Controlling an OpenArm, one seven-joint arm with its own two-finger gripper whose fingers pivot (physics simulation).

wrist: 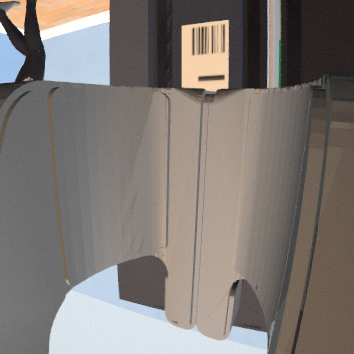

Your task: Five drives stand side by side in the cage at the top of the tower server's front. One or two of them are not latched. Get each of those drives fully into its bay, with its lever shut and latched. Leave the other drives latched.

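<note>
Here is my gripper (216, 211), and in the same view I can see a drive (200, 51).
</note>
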